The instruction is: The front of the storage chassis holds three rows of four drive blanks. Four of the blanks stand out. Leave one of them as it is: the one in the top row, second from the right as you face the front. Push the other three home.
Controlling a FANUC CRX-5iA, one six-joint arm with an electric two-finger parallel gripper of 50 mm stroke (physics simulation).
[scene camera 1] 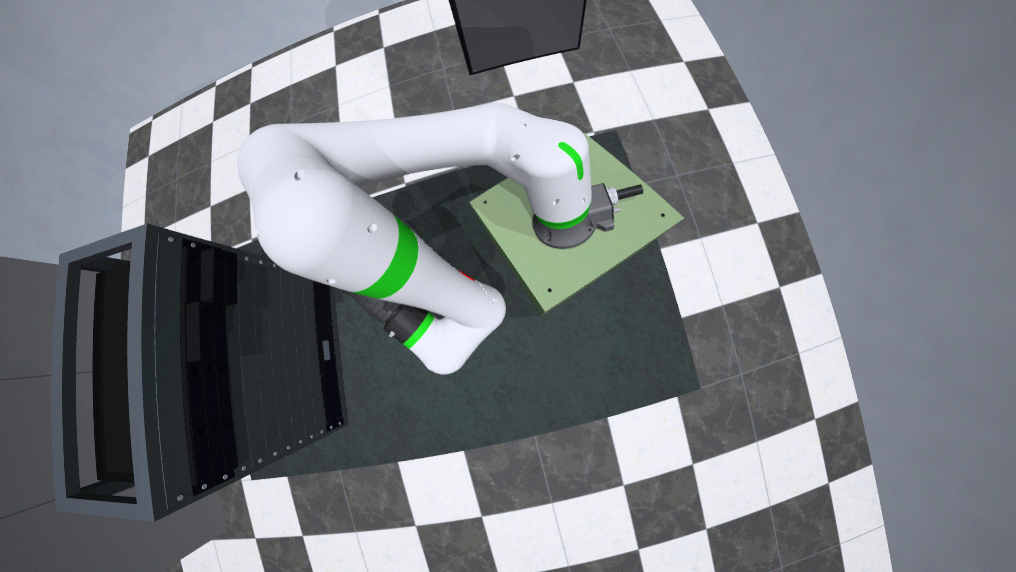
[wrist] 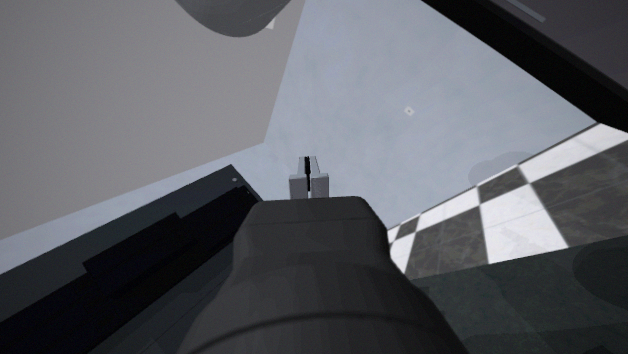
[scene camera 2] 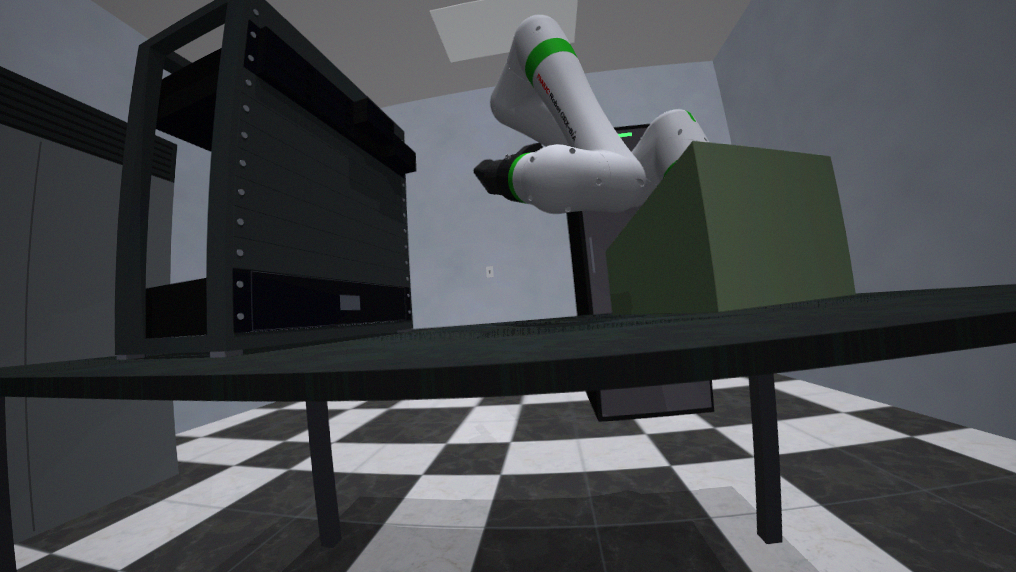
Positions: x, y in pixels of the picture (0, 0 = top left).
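There is a rack that scene camera 1 and scene camera 2 show me, and the rack appears in the wrist view (148, 274) as well. On the rack, (scene camera 1: 210, 363) and (scene camera 2: 351, 118) are the same spot.
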